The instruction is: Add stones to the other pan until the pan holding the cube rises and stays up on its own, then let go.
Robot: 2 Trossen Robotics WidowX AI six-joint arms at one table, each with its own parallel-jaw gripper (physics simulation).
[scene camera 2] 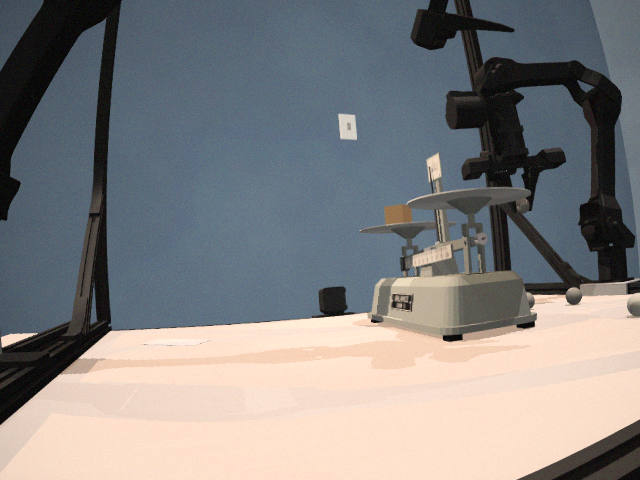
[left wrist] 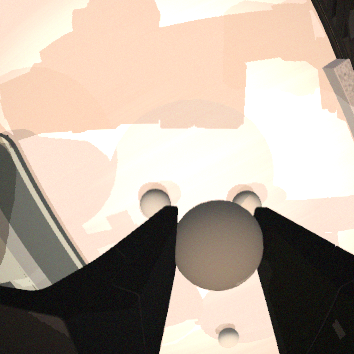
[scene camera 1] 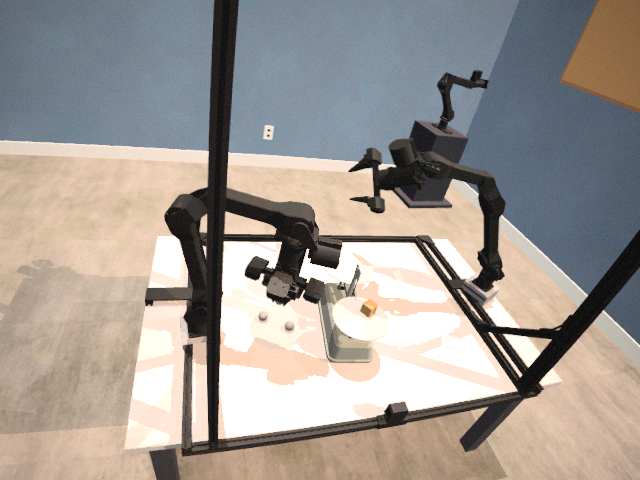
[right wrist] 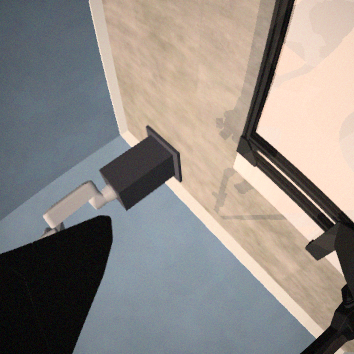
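Pixels of known places: left gripper, fingertip midpoint: [scene camera 2: 522, 212] [left wrist: 215, 218] [scene camera 1: 278, 303]; right gripper, fingertip midpoint: [scene camera 1: 349, 185] [right wrist: 230, 233]; left arm's base, origin of the base link: [scene camera 2: 613, 281] [scene camera 1: 199, 327]; right arm's base, origin of the base link: [scene camera 1: 482, 284].
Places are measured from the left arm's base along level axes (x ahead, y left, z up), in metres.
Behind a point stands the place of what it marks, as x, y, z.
The orange cube [scene camera 1: 368, 308] {0.405, -0.146, 0.150} [scene camera 2: 397, 214] {0.427, -0.123, 0.138} sits on the lower pan [scene camera 1: 351, 326] {0.350, -0.173, 0.123} [scene camera 2: 373, 228] {0.455, -0.147, 0.121} of the balance scale [scene camera 1: 352, 352] {0.377, -0.182, 0.020} [scene camera 2: 480, 307] {0.461, 0.066, 0.011}. The other pan [scene camera 2: 439, 199] {0.480, 0.031, 0.133} stands higher; no stones show above its rim. My left gripper [scene camera 2: 523, 202] {0.185, -0.077, 0.139} [left wrist: 215, 218] {0.185, -0.077, 0.139} is shut on a grey round stone [scene camera 2: 522, 206] {0.197, -0.066, 0.147} [left wrist: 219, 247] {0.184, -0.082, 0.162}, beside the higher pan in scene camera 2; scene camera 1 hides its fingers. Three loose stones [left wrist: 155, 203] {0.241, -0.040, 0.004} [left wrist: 247, 201] {0.178, 0.006, 0.003} [left wrist: 228, 338] {0.288, 0.169, 0.002} lie on the table. My right gripper [scene camera 1: 351, 184] {0.459, 0.190, 0.324} is open and empty, high beyond the table's far edge.
The scale's upright dial plate [scene camera 1: 354, 279] {0.399, -0.059, 0.173} [scene camera 2: 434, 166] {0.406, -0.053, 0.196} rises between the pans. A black frame [scene camera 1: 305, 432] {0.195, -0.336, -0.028} runs round the table, with a tall post [scene camera 1: 219, 155] {-0.010, -0.317, 0.640} in front of the left arm. A small black box [scene camera 1: 396, 411] {0.403, -0.373, 0.032} sits on the front rail.
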